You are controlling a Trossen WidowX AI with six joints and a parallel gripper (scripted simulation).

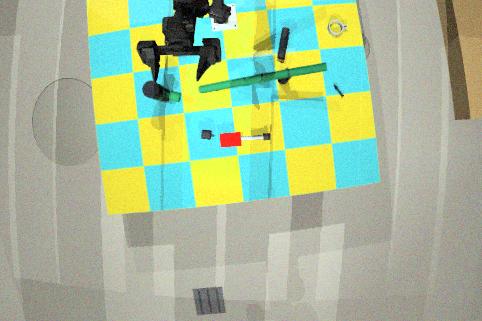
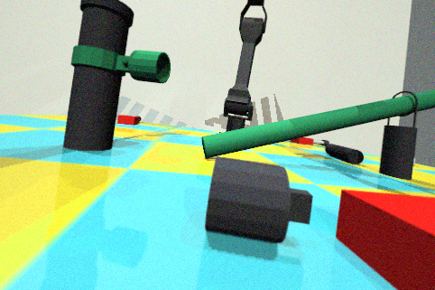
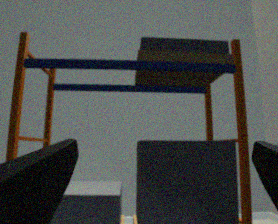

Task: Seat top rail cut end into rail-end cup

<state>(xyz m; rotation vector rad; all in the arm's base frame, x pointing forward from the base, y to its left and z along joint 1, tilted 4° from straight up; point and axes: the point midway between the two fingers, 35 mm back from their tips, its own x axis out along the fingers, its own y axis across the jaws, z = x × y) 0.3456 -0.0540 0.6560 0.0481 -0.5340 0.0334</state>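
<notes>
My gripper tip is now 3 cm past the green rail-end cup, 14 cm to the left of it and 55 cm above it. Also, from my gripper tip: dark plug-shaped part 13 cm ahead, 65 cm below.
</notes>
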